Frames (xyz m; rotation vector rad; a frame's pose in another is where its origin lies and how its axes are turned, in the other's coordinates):
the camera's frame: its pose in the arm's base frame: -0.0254 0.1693 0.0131 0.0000 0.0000 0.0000
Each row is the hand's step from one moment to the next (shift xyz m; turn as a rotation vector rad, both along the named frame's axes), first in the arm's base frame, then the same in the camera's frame.
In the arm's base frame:
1: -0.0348 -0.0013 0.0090 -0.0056 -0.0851 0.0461
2: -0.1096 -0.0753 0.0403 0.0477 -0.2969 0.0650
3: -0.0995 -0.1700 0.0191 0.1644 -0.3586 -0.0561
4: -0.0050 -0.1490 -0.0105 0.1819 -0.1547 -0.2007
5: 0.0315 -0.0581 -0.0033 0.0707 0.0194 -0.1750
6: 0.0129 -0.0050 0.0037 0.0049 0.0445 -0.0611
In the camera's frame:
1: -0.0348 -0.0013 0.0090 -0.0056 -0.0851 0.0461
2: -0.1096 -0.0753 0.0403 0.0477 -0.2969 0.0650
3: -0.0995 -0.1700 0.0191 0.1644 -0.3586 -0.0561
4: -0.0050 -0.1490 -0.0105 0.1819 -0.1547 -0.2007
5: 0.0315 -0.0581 -0.0033 0.0707 0.0194 -0.1750
6: 0.0129 -0.0050 0.0037 0.0049 0.0445 -0.0611

